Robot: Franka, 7 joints.
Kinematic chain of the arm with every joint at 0, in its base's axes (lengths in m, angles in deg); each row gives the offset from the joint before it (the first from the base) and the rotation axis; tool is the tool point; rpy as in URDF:
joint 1: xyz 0 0 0.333 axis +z
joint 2: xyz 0 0 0 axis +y
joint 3: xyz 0 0 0.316 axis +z
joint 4: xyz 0.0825 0 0 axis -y
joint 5: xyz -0.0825 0 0.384 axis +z
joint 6: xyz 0 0 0 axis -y
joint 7: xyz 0.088 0 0 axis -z
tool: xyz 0 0 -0.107 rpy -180 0 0
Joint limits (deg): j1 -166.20..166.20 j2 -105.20..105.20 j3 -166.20..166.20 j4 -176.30..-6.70 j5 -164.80..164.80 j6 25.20..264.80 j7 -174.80..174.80
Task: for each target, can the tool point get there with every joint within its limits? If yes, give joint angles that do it. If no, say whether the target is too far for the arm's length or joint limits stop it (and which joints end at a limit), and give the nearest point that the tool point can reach.
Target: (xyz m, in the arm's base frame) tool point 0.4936 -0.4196 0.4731
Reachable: yes | joints -102.74 48.78 72.81 -95.33 -112.94 180.09 -5.32
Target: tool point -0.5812 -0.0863 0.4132
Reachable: yes | joints 121.37 39.02 84.45 -105.20 -48.66 94.91 108.91
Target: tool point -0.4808 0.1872 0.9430
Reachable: yes | joints 103.20 53.53 126.54 -66.85 -84.54 141.17 117.36
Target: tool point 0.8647 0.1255 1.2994
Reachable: no: too far | nearest point 0.5694 0.0826 0.9694 | short by 0.445 m
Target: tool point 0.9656 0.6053 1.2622
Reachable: no: too far | nearest point 0.5634 0.3531 0.8751 | short by 0.613 m
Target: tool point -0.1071 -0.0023 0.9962
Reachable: yes | joints 132.30 -53.89 8.90 -88.89 -7.28 107.87 -112.29
